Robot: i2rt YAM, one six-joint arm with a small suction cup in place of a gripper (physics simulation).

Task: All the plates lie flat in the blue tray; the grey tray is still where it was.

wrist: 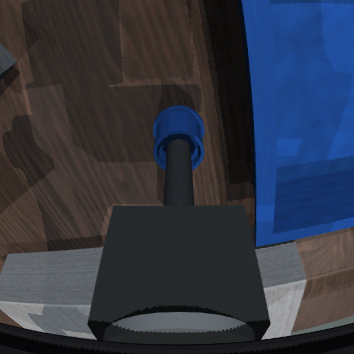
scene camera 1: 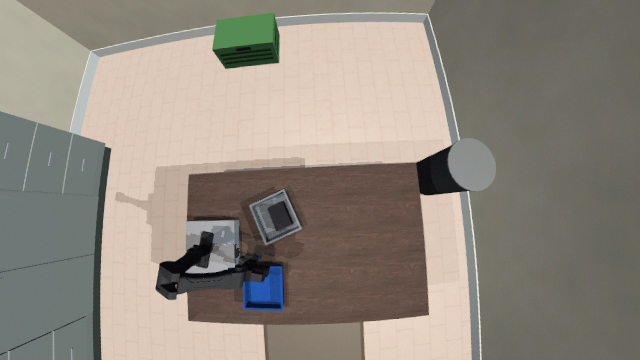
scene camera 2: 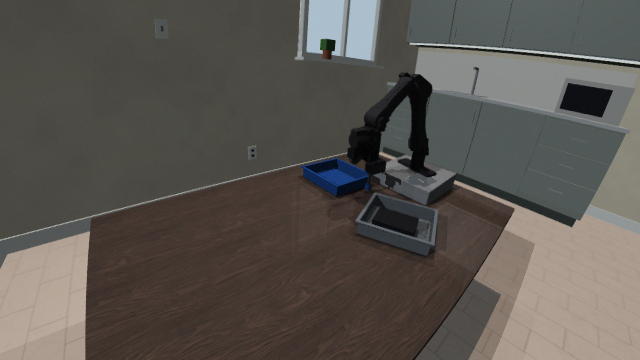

My suction cup (wrist: 174, 119) carries nothing. The cup is 16 cm from the middle of a blue tray (scene camera 2: 338, 177), level with it. I also see a grey tray (scene camera 2: 424, 238).
The blue tray is seen too in the wrist view (wrist: 292, 61) and in scene camera 1 (scene camera 1: 268, 295). The grey tray also shows in scene camera 1 (scene camera 1: 259, 209).
